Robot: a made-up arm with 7 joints. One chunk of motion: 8 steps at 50 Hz.
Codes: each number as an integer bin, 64 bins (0 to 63) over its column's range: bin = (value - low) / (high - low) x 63, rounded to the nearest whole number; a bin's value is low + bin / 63 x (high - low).
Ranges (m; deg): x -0.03..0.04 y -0.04..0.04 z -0.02..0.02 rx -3..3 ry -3..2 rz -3..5
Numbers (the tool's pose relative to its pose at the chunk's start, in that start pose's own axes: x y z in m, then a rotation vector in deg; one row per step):
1: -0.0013 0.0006 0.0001 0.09 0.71 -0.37
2: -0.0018 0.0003 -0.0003 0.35 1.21 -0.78
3: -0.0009 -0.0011 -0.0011 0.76 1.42 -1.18
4: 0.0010 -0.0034 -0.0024 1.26 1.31 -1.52
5: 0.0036 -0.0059 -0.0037 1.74 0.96 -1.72
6: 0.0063 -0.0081 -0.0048 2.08 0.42 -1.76
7: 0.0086 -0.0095 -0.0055 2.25 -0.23 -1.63
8: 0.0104 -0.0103 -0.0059 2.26 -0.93 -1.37
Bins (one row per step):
1: 26 32 32 32 47 21
2: 25 32 31 35 53 17
3: 26 31 30 39 56 14
4: 28 29 28 45 54 12
5: 30 27 26 50 50 10
6: 33 25 24 53 43 10
7: 35 24 23 55 35 11
8: 36 23 22 55 26 13

